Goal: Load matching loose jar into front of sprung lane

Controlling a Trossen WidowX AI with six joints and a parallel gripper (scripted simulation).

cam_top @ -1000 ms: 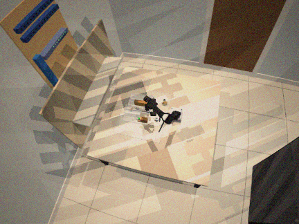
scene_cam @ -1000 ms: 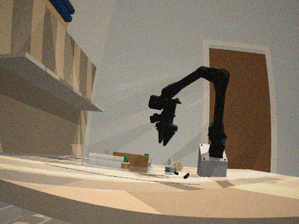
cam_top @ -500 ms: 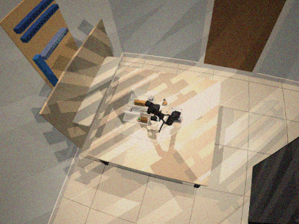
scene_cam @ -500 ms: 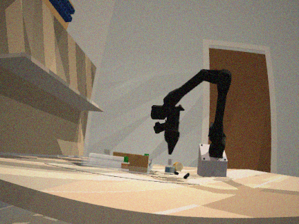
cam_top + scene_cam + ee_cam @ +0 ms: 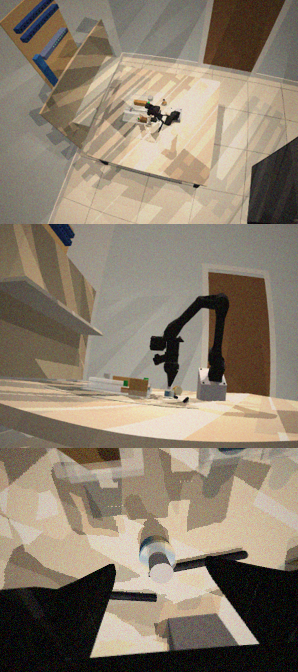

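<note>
My gripper tip is now 180 mm short of the jar, 60 mm to the right of it and 20 mm above it. The rest, counted from my gripper tip: pusher lane (270 mm ahead, 40 mm below, 30 mm to the right).
</note>
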